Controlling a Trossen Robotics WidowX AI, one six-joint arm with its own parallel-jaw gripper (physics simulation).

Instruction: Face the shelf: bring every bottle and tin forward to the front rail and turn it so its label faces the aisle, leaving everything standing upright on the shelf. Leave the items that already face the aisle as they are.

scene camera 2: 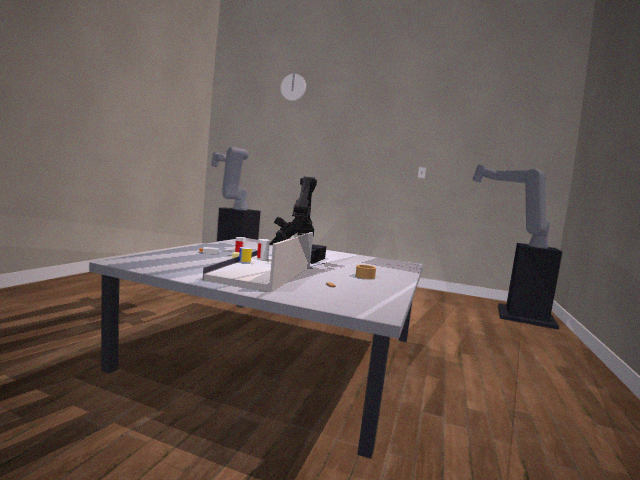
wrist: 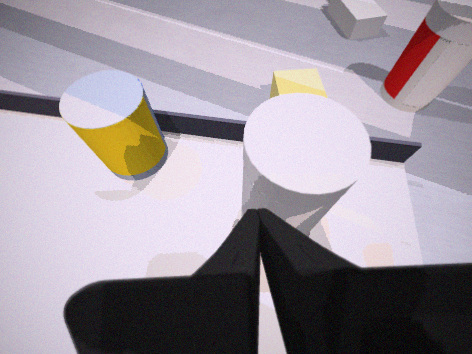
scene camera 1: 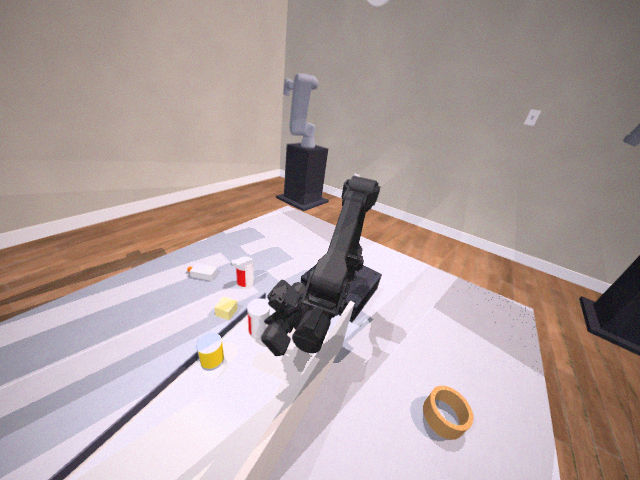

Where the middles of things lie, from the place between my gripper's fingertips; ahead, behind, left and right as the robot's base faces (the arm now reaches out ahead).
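There is the yellow tin [scene camera 1: 209, 347], 5 cm below my hand, 5 cm to the right of it and 13 cm ahead of it. The dark front rail [wrist: 229, 129] is 8 cm to the right of my hand, 17 cm ahead of it and 9 cm below it, while the white back panel [scene camera 1: 269, 449] is 12 cm ahead of my hand, 2 cm below it and 20 cm to the left of it. And the yellow block [wrist: 302, 80]? It lies 9 cm below my hand and 18 cm to the right of it.
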